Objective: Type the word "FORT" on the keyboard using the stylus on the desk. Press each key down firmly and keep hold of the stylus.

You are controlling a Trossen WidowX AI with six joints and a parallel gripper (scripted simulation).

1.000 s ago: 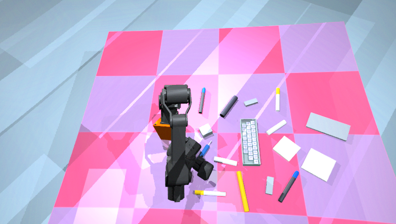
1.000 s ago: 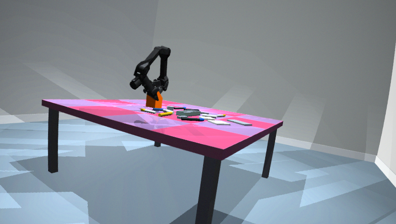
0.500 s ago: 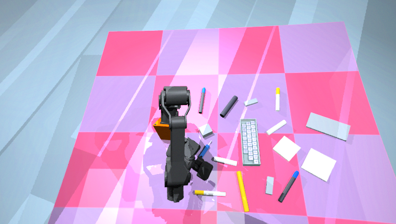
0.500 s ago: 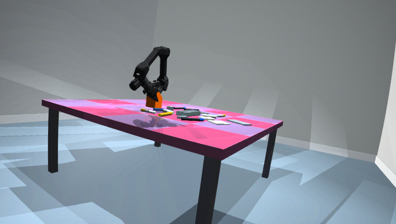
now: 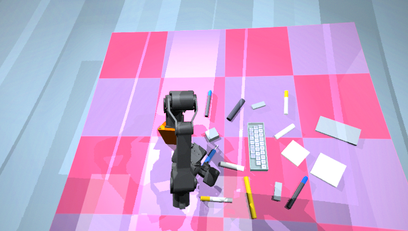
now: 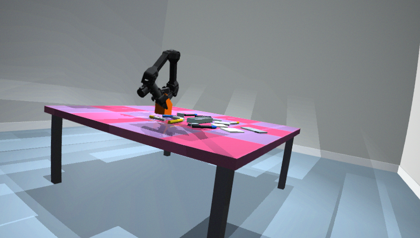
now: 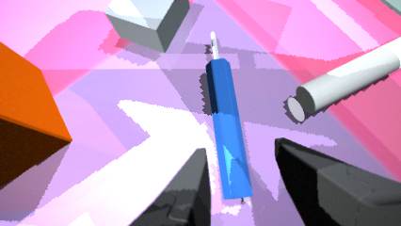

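The blue stylus is 50 mm to the left of my gripper tip, 50 mm below it and 30 mm ahead of it. From my gripper tip the other things lie so: yellow stick: 180 mm ahead, 110 mm to the right, 50 mm below; then grey block: 530 mm ahead, 200 mm to the left, 50 mm below.
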